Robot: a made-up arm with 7 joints. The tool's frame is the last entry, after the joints. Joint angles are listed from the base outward. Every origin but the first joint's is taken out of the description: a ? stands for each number. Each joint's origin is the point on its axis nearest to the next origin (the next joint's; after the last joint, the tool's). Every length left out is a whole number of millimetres.
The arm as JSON. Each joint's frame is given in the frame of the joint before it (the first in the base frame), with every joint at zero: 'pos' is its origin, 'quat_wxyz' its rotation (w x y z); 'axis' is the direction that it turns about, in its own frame. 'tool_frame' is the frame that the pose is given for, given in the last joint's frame.
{
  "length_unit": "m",
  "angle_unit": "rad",
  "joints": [
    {
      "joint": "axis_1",
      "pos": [
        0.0,
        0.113,
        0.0
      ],
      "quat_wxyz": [
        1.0,
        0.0,
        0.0,
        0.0
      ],
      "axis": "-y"
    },
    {
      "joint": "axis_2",
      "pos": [
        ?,
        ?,
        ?
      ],
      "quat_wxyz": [
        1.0,
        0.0,
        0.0,
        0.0
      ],
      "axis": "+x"
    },
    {
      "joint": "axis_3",
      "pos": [
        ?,
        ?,
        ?
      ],
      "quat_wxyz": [
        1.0,
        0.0,
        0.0,
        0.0
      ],
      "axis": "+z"
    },
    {
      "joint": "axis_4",
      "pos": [
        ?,
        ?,
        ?
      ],
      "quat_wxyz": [
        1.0,
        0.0,
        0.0,
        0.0
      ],
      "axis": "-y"
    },
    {
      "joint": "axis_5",
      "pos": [
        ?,
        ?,
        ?
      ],
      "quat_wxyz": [
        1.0,
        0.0,
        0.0,
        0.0
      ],
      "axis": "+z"
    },
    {
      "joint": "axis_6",
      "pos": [
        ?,
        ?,
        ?
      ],
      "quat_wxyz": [
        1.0,
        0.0,
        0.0,
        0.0
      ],
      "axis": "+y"
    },
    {
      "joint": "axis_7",
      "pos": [
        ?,
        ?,
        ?
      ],
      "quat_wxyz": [
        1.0,
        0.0,
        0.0,
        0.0
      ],
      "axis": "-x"
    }
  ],
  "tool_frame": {
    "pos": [
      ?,
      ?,
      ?
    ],
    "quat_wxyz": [
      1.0,
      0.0,
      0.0,
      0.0
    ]
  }
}
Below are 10 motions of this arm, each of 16 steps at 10 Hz.
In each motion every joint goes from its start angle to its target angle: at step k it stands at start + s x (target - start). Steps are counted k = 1, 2, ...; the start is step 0. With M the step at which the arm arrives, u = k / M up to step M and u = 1 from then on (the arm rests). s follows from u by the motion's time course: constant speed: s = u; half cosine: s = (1 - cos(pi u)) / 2; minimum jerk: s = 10 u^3 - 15 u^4 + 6 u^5.
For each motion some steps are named. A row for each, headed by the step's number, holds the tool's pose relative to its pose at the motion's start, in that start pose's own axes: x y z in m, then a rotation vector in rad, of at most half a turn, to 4 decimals.
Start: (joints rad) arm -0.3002 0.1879 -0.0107 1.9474 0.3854 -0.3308 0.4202
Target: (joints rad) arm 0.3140 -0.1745 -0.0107 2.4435 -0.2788 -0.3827 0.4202
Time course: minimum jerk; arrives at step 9
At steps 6, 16:
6: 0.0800 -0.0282 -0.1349 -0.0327 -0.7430 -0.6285
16: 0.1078 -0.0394 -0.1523 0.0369 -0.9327 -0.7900

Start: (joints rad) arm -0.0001 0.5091 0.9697 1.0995 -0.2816 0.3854 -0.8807
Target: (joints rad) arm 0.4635 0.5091 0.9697 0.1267 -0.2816 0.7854 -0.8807
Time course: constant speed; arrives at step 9
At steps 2, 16:
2: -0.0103 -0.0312 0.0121 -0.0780 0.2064 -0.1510
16: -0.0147 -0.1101 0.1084 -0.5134 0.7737 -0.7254

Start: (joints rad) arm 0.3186 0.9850 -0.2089 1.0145 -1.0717 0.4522 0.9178
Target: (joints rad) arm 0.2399 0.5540 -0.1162 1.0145 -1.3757 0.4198 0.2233
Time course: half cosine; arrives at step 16
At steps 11, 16:
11: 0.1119 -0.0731 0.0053 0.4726 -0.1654 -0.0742
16: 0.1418 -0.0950 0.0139 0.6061 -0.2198 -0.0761

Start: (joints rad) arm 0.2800 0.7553 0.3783 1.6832 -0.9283 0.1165 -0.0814
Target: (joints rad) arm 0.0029 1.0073 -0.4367 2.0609 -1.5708 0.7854 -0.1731
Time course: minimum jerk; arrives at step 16
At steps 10, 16:
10: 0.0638 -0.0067 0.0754 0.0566 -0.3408 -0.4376
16: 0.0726 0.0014 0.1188 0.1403 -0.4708 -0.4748

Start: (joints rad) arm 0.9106 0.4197 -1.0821 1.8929 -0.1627 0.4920 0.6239
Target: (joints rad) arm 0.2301 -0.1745 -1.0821 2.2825 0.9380 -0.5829 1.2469
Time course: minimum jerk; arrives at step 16
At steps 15, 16:
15: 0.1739 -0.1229 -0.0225 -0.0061 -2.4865 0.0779
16: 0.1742 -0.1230 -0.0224 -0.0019 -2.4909 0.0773

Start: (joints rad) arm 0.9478 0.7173 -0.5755 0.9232 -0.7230 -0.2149 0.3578
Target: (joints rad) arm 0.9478 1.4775 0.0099 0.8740 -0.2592 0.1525 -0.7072
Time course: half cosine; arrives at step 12
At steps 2, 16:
2: -0.0219 0.0061 0.0156 0.0989 0.0757 0.0412
16: -0.1864 0.1229 0.3316 1.6498 1.1384 0.0037

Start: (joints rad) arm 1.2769 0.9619 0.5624 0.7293 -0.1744 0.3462 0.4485
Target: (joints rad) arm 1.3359 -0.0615 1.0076 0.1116 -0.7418 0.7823 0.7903
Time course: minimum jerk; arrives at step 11
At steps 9, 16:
9: -0.1648 -0.4624 0.0890 -1.2734 1.2103 0.4723
16: -0.1641 -0.4833 0.1066 -1.3453 1.2647 0.4736

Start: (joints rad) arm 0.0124 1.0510 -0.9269 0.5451 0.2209 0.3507 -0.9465
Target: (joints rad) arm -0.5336 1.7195 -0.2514 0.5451 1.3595 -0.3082 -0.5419
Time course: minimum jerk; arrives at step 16
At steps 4, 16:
4: -0.0309 0.0130 -0.0144 -0.0343 0.1001 0.0862
16: -0.1518 0.2401 -0.1335 0.2957 0.2106 1.1038

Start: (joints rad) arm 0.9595 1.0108 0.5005 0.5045 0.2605 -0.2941 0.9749
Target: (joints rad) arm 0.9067 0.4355 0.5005 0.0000 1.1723 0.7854 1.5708
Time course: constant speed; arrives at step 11
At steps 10, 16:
10: -0.1726 -0.2564 -0.0167 -0.3997 -0.3603 2.0282
16: -0.1802 -0.2873 -0.0127 -0.3975 -0.4690 2.2105

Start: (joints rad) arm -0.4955 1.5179 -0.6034 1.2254 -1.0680 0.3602 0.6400
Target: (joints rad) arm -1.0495 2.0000 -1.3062 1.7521 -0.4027 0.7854 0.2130
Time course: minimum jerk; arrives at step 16
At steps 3, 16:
3: 0.0022 -0.0045 0.0035 0.0076 -0.0179 -0.0261
16: -0.0243 -0.1048 0.1056 -0.3030 -0.2877 -0.4918

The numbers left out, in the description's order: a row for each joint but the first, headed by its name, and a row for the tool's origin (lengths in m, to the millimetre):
axis_2: 0.0 0.0 0.0
axis_3: 0.0 0.0 -0.309
axis_4: 0.0 0.0 0.0
axis_5: 0.0 0.0 -0.193
axis_6: 0.0 0.0 0.0
axis_7: 0.0 0.0 0.0
tool: 0.0 0.0 0.0

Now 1 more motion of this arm.
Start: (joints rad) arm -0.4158 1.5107 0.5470 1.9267 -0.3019 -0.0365 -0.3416
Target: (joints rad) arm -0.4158 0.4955 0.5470 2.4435 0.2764 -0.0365 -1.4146
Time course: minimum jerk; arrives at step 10
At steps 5, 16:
5: 0.0814 -0.0462 0.0807 0.7406 0.4229 0.5309
16: 0.1851 -0.0568 0.1186 1.4775 1.0924 0.8317

